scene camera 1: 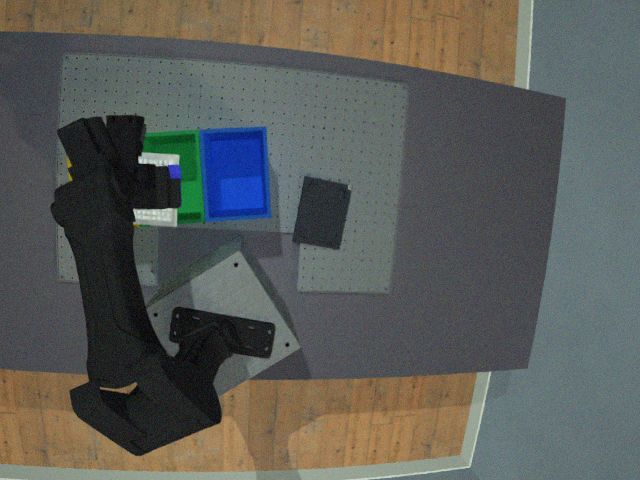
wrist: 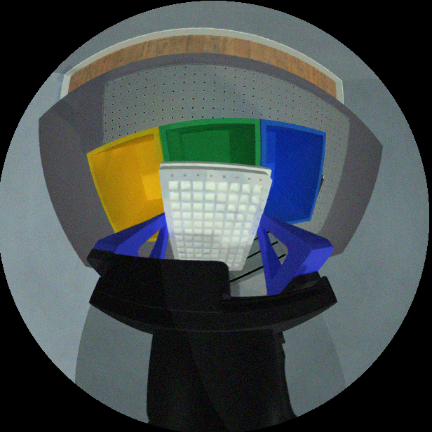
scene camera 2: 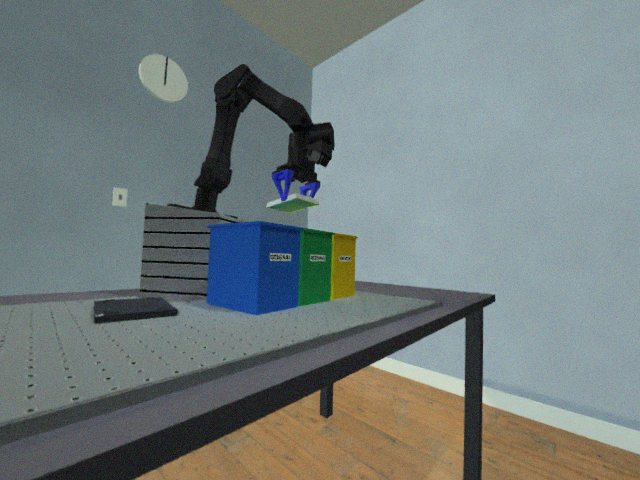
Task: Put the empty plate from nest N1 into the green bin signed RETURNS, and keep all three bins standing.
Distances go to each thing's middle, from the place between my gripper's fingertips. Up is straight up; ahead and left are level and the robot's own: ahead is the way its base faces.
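Scene:
The yellow bin (scene camera 2: 343, 246) is 120 mm to the left of my hand, 20 mm behind it and 160 mm below it. I find the blue bin (scene camera 2: 253, 267) 40 mm ahead of my hand, 140 mm to the right of it and 160 mm below it, whereas the green bin (scene camera 1: 186, 144) is 10 mm ahead of the hand, 10 mm to the right of it and 160 mm below it. The hand itself is 10 mm past the white plate (scene camera 1: 159, 217).

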